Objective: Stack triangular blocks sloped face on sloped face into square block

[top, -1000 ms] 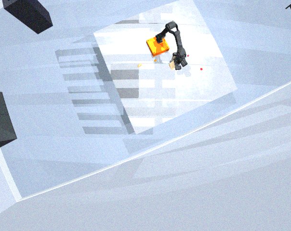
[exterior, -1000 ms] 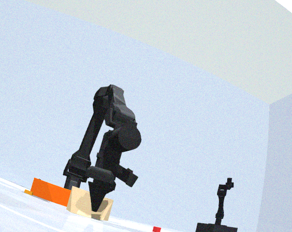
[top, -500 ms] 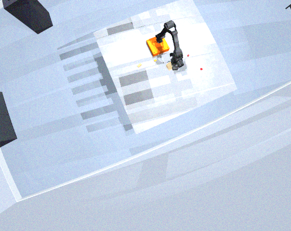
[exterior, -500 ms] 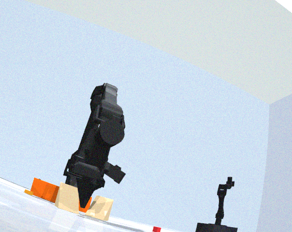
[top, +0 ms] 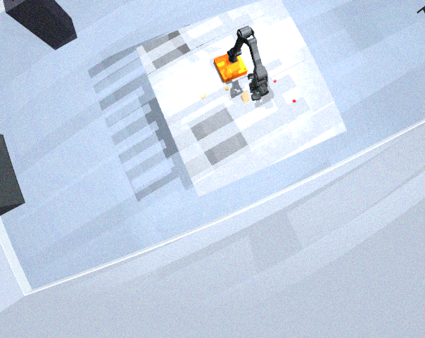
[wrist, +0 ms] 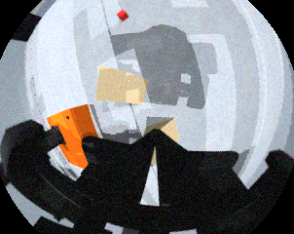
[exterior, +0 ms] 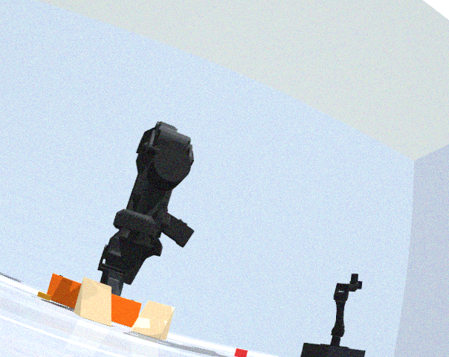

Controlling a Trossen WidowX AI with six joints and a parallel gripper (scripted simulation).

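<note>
Now: gripper tip 10 mm past the boxy block, 40 mm to the left of it and 60 mm above it.
</note>
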